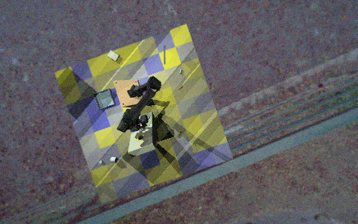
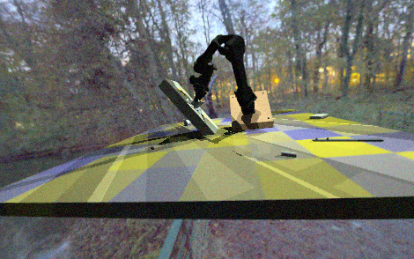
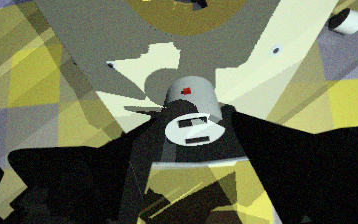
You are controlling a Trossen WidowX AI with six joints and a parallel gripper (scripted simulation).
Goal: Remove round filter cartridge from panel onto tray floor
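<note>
Now: the cream service panel 5 cm ahead of my gripper tip and 2 cm below it. The rest, counted from my gripper tip: white cylinder: 40 cm to the right, 17 cm ahead, 16 cm below; then round filter cartridge: right at my gripper tip; then grey-rimmed tray: 37 cm behind, 25 cm to the right, 18 cm below.
</note>
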